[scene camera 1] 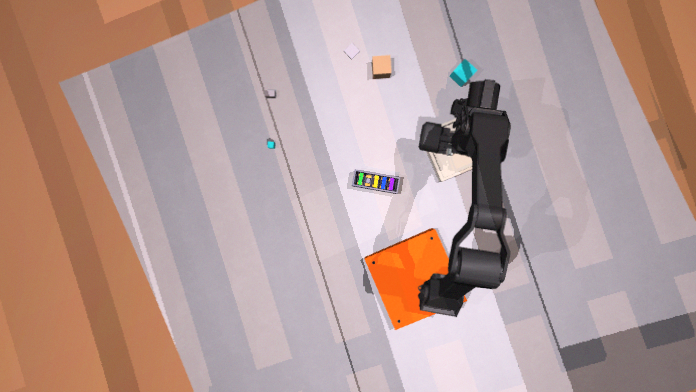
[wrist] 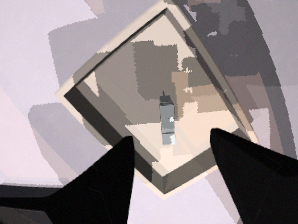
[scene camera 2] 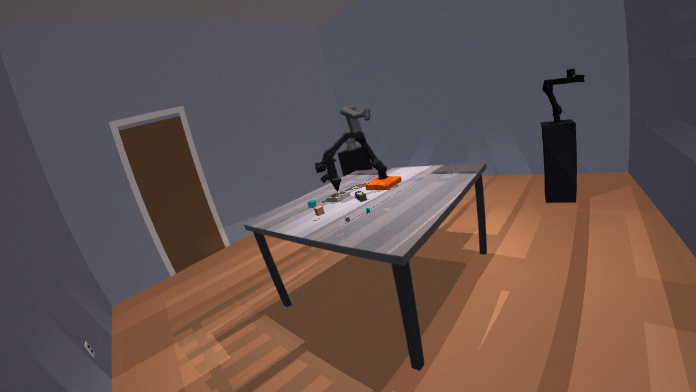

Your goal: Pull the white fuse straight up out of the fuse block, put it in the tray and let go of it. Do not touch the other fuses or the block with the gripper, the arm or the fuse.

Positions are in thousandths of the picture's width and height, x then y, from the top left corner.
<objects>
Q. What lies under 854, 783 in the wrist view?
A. The gripper.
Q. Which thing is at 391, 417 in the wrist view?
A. A cream tray.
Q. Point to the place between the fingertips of the gripper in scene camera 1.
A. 652, 376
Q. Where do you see a cream tray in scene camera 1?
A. At 640, 427
</objects>
